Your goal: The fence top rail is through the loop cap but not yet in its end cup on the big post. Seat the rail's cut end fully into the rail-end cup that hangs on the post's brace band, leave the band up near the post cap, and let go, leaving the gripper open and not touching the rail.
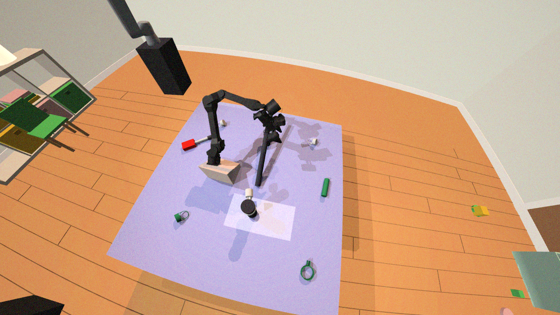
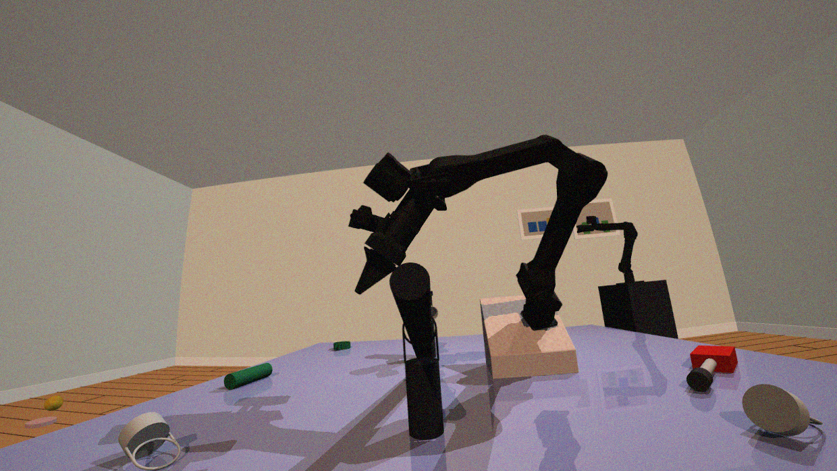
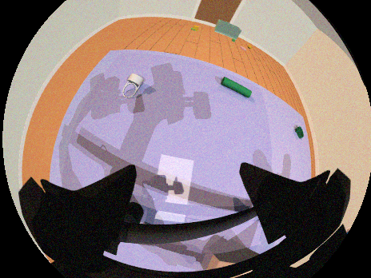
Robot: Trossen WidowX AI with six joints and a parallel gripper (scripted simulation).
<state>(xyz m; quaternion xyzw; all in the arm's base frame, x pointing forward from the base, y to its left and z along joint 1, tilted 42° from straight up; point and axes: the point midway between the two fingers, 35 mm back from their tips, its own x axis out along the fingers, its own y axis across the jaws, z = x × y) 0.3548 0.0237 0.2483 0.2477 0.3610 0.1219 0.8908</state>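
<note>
The rail-end cup is 14 cm behind my gripper tip, 36 cm to the right of it and 6 cm below it. The rest, counted from my gripper tip: green cylinder (33 cm ahead, 22 cm to the right, 19 cm below).
</note>
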